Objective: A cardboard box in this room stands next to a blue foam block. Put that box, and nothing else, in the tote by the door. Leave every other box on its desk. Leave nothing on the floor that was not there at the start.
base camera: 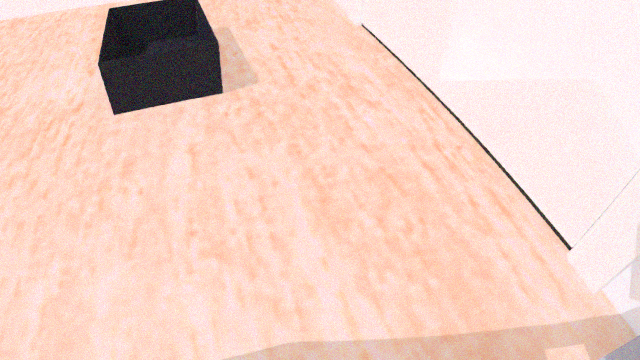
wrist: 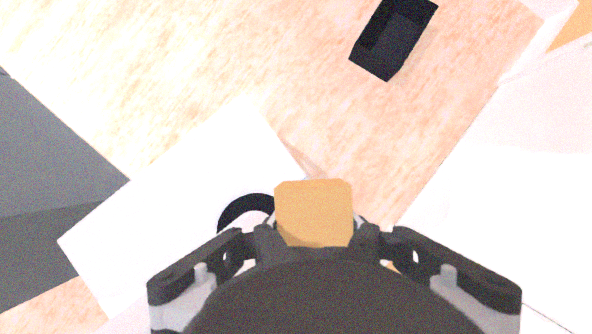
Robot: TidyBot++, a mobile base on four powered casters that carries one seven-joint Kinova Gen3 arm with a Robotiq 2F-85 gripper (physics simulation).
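Frame: origin at the arm's base, x right, y ahead, z up, level; centimetres.
Where they show: gripper, between the fingertips: (wrist: 313, 220).
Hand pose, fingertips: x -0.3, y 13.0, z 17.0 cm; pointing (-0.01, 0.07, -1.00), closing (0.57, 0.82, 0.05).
Things, the pixels of their top centre, and the offset from my fingertips. Level surfaces: height alone.
- tan cardboard box, centre of its top: (wrist: 317, 244) dx +0.7, dy -0.5, dz +3.3 cm
- black tote, centre of its top: (base camera: 155, 22) (wrist: 397, 23) dx -26.6, dy +64.8, dz -46.7 cm
- wooden floor, height of its surface: dz -56.7 cm
My gripper (wrist: 313, 220) is shut on a tan cardboard box (wrist: 314, 212), held between the two fingers in the wrist view. The black tote (base camera: 162, 82) (wrist: 392, 42) stands open on the floor, at the upper left in the base camera view and at the upper right in the wrist view. The held box is apart from the tote, with floor between them in the wrist view. The inside of the tote is dark and partly shaded. The blue foam block does not show in either view.
The white robot base (wrist: 175, 210) is below the arm in the wrist view. A white wall or door panel (base camera: 525, 115) with a dark lower edge runs along the right. A dark grey surface (wrist: 45, 150) lies at the left of the wrist view. The wooden floor (base camera: 300, 200) reaches the tote.
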